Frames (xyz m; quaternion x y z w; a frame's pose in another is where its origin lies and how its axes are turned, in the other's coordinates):
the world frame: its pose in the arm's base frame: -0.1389 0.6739 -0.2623 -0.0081 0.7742 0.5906 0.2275
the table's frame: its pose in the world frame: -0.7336 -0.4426 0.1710 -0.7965 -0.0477 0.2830 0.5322
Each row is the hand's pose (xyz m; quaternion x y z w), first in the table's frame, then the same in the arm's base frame.
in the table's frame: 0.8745 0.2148 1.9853 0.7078 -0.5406 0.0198 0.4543
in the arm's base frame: 0.0875 0.0012 1.5950 -0.5540 -0.6816 -0.4660 0.1067
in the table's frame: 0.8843 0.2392 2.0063 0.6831 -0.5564 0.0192 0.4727
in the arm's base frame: 0.0810 -0.0261 1.6136 -0.5713 -0.6560 -0.4817 0.1059
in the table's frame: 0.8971 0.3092 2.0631 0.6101 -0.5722 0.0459 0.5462
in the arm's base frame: 0.0770 -0.1034 1.6615 -0.5909 -0.5770 -0.5486 0.1302
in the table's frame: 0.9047 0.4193 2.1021 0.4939 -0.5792 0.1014 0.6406
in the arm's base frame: 0.0768 -0.2179 1.6859 -0.6018 -0.4517 -0.6336 0.1802
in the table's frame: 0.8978 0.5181 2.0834 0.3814 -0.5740 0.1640 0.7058
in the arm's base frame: 0.0836 -0.3130 1.6533 -0.5982 -0.3313 -0.6903 0.2363
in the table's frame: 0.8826 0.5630 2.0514 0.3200 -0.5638 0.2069 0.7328
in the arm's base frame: 0.0957 -0.3527 1.6139 -0.5878 -0.2656 -0.7130 0.2749
